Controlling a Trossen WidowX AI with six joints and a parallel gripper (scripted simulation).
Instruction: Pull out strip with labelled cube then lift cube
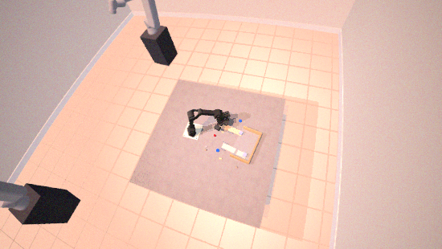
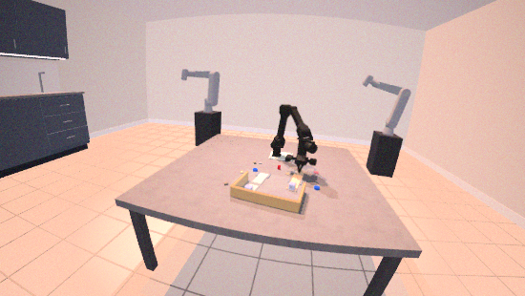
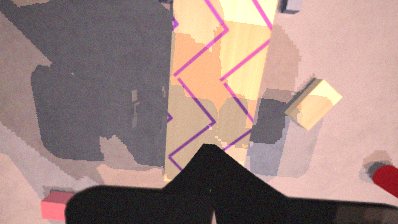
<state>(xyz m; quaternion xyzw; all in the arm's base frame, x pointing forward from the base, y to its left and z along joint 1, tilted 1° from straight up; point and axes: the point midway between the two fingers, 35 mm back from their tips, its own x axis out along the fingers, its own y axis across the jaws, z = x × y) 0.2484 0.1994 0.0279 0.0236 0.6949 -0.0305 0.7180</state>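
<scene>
The strip is 10 cm ahead of my gripper tip and 1 cm to the right of it. The rest, counted from my gripper tip: pink block 10 cm to the left, 5 cm behind; then red piece 13 cm to the right, 2 cm behind, 1 cm above.
</scene>
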